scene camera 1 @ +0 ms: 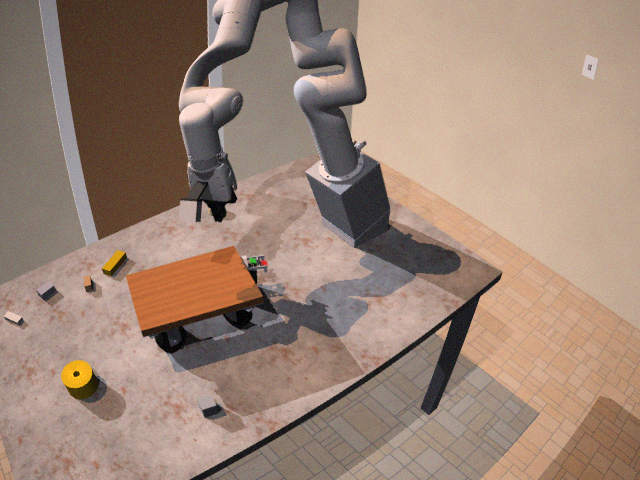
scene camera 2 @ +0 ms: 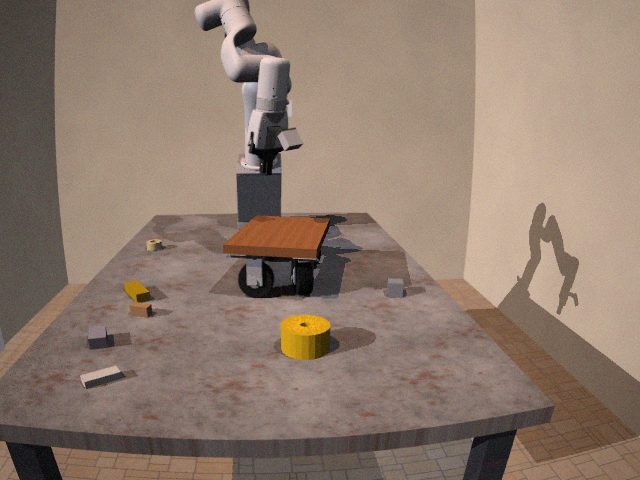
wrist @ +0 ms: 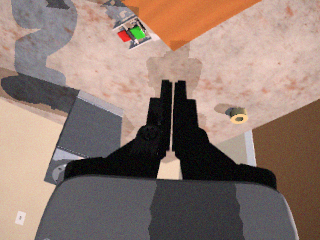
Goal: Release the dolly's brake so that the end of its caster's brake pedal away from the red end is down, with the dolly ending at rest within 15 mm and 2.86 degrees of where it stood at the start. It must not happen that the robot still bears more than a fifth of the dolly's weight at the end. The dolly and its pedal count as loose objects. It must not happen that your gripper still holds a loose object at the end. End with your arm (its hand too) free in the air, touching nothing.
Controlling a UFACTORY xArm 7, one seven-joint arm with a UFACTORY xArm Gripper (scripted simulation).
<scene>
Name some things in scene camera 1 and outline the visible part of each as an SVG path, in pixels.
My gripper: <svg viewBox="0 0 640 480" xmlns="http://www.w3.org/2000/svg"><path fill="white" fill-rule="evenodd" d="M228 158L222 160L214 168L204 171L191 168L188 162L188 178L191 190L186 199L180 199L179 221L201 222L203 201L211 209L214 221L222 222L226 216L224 205L236 203L237 196L234 190L237 190L237 182Z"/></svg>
A yellow cylinder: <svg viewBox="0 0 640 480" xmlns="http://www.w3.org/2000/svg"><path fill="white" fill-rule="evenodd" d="M70 362L62 371L62 382L72 397L76 399L91 397L98 387L98 381L91 366L87 362L80 360Z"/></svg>
</scene>
